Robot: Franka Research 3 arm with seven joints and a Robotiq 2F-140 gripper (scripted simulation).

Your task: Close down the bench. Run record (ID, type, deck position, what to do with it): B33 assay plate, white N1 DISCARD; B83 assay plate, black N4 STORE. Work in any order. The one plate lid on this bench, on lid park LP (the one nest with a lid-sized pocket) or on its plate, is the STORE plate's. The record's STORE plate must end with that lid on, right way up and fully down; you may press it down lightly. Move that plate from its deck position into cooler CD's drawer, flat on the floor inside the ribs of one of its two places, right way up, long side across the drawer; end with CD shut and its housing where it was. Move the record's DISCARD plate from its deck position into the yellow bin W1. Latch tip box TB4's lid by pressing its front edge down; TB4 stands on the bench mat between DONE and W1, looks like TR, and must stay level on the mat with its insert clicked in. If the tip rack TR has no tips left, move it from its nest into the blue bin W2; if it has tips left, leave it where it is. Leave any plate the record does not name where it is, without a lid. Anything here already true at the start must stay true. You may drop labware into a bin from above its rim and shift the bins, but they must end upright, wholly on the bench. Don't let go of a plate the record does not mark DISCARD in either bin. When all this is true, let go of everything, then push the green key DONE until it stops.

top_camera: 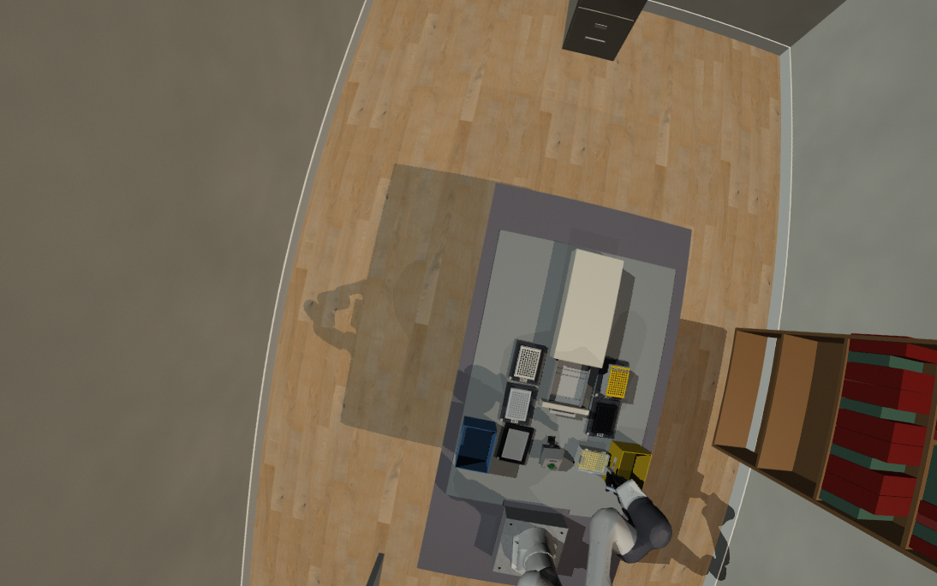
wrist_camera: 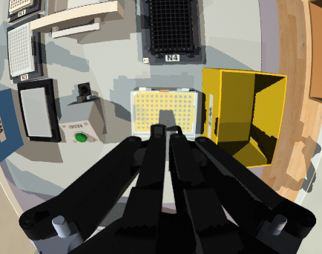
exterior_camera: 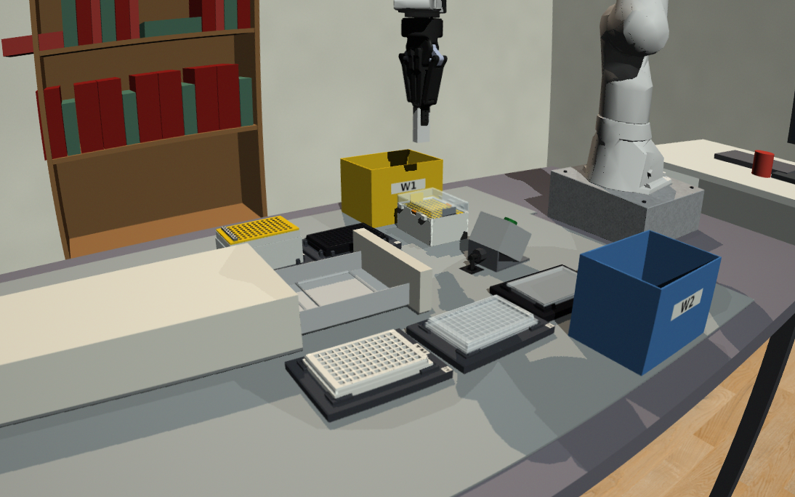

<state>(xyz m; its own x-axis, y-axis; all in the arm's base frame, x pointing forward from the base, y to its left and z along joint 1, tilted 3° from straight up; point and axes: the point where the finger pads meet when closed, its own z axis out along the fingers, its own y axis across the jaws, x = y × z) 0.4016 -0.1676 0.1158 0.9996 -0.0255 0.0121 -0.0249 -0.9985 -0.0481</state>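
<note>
Now: hand 30 mm past the TB4's clear lid and 160 mm above it. From my hand the other things lie so: yellow bin W1 (30 mm behind, 150 mm to the right, 180 mm below); then yellow insert (30 mm behind, 160 mm below); then tip box TB4 (30 mm behind, 170 mm below).
</note>
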